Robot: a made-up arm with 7 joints. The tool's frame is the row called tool. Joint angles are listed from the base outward.
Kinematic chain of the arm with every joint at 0, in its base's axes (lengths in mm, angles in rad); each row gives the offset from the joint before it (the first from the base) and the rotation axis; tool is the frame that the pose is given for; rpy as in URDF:
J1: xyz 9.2 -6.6 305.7 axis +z
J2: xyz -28.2 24.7 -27.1 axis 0 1 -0.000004
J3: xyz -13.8 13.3 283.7 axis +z
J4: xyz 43.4 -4.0 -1.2 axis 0 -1 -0.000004
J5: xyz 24.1 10.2 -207.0 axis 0 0.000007 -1
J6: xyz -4.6 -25.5 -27.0 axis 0 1 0.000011
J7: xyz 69.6 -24.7 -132.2 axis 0 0.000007 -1
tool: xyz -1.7 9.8 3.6 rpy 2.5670 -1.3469 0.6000
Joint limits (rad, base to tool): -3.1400..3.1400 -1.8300..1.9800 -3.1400..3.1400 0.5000..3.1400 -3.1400..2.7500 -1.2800..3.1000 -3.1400..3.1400
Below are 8 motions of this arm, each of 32 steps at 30 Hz.
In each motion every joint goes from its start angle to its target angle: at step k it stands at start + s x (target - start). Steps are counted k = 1, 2, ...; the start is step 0. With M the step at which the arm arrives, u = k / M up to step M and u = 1 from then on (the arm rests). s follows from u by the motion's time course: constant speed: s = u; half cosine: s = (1 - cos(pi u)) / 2; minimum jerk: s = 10 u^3 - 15 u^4 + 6 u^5.
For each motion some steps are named. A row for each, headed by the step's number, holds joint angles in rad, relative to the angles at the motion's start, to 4 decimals.
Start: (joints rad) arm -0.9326 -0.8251 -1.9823 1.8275 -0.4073 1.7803 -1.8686
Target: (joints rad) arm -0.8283 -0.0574 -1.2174 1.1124 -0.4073 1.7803 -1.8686
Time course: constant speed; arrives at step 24
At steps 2, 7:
2: 0.0087 0.0640 0.0637 -0.0596 0.0000 0.0000 0.0000
7: 0.0304 0.2239 0.2231 -0.2086 0.0000 0.0000 0.0000

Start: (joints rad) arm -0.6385 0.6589 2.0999 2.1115 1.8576 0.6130 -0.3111
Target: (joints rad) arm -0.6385 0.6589 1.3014 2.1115 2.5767 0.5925 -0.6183
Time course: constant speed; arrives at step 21
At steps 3, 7, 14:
3: 0.0000 0.0000 -0.1141 0.0000 0.1027 -0.0029 -0.0439
7: 0.0000 0.0000 -0.2662 0.0000 0.2397 -0.0068 -0.1024
14: 0.0000 0.0000 -0.5323 0.0000 0.4794 -0.0137 -0.2048

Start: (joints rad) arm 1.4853 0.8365 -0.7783 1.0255 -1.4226 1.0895 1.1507
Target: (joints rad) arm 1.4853 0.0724 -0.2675 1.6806 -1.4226 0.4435 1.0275
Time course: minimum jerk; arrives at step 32
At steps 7, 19, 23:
7: 0.0000 -0.0560 0.0375 0.0480 0.0000 -0.0474 -0.0090
19: 0.0000 -0.5132 0.3431 0.4400 0.0000 -0.4339 -0.0828
23: 0.0000 -0.6578 0.4397 0.5639 0.0000 -0.5561 -0.1061

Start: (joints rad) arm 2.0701 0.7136 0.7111 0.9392 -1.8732 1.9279 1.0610
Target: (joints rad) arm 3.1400 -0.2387 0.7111 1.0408 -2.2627 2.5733 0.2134
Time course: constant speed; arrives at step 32
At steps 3, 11, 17, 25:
3: 0.1003 -0.0893 0.0000 0.0095 -0.0365 0.0605 -0.0795
11: 0.3678 -0.3274 0.0000 0.0349 -0.1339 0.2219 -0.2914
17: 0.5684 -0.5059 0.0000 0.0540 -0.2069 0.3429 -0.4503
25: 0.8359 -0.7440 0.0000 0.0794 -0.3043 0.5042 -0.6622

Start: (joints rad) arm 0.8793 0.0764 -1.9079 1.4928 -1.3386 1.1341 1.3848
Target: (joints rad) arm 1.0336 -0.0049 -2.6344 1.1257 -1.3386 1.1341 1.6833
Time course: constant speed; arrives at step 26
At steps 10, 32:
10: 0.0593 -0.0313 -0.2794 -0.1412 0.0000 0.0000 0.1148
32: 0.1543 -0.0813 -0.7265 -0.3671 0.0000 0.0000 0.2985

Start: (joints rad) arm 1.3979 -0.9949 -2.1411 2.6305 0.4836 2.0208 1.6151
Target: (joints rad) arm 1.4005 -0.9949 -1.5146 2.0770 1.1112 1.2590 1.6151
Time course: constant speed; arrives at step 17
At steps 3, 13, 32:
3: 0.0005 0.0000 0.1106 -0.0977 0.1108 -0.1344 0.0000
13: 0.0020 0.0000 0.4791 -0.4233 0.4799 -0.5826 0.0000
32: 0.0026 0.0000 0.6265 -0.5535 0.6276 -0.7618 0.0000

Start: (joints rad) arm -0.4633 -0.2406 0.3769 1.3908 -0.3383 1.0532 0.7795
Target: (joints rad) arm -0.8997 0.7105 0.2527 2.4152 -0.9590 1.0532 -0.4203
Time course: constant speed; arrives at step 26
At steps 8, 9, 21, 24, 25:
8: -0.1343 0.2926 -0.0382 0.3152 -0.1910 0.0000 -0.3692
9: -0.1511 0.3292 -0.0430 0.3546 -0.2149 0.0000 -0.4153
21: -0.3525 0.7682 -0.1003 0.8274 -0.5013 0.0000 -0.9691
24: -0.4028 0.8779 -0.1146 0.9456 -0.5730 0.0000 -1.1075
25: -0.4196 0.9145 -0.1194 0.9850 -0.5968 0.0000 -1.1537

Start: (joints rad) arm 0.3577 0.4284 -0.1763 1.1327 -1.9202 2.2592 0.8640
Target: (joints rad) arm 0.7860 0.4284 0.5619 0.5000 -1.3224 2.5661 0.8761
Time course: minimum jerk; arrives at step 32
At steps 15, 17, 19, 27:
15: 0.1891 0.0000 0.3260 -0.2794 0.2640 0.1355 0.0053
17: 0.2392 0.0000 0.4122 -0.3533 0.3338 0.1714 0.0068
19: 0.2877 0.0000 0.4959 -0.4250 0.4015 0.2061 0.0081
27: 0.4156 0.0000 0.7162 -0.6139 0.5800 0.2978 0.0117

